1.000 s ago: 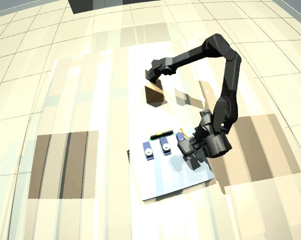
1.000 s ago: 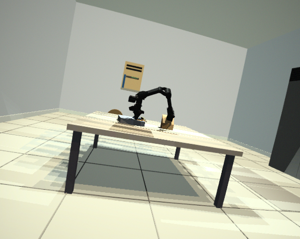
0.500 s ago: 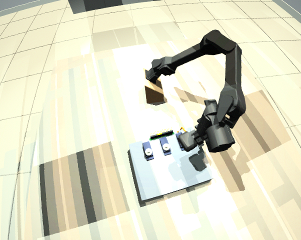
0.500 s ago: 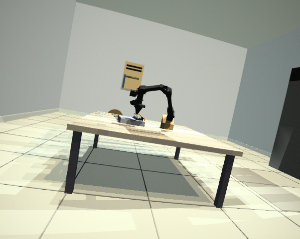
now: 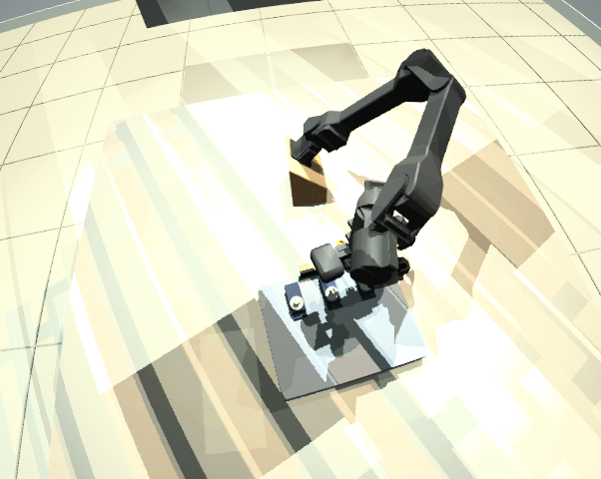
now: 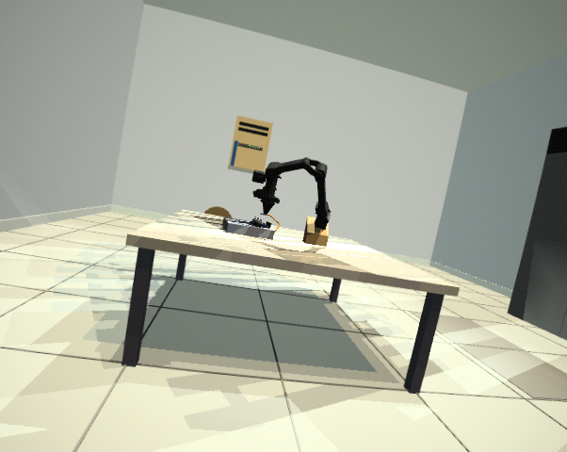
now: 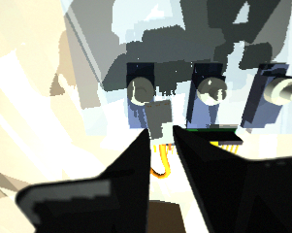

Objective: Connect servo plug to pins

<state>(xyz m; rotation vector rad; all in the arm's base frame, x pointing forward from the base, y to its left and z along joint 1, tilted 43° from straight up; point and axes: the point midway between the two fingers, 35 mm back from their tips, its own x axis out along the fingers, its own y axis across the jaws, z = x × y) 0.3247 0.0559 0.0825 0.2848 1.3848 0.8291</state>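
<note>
Now: gripper tip 3 cm past the pin strip, 7 cm to the left of it and 6 cm above it. Round my gripper tip: pale blue holder plate (13 cm ahead, 3 cm to the right, 9 cm below).
</note>
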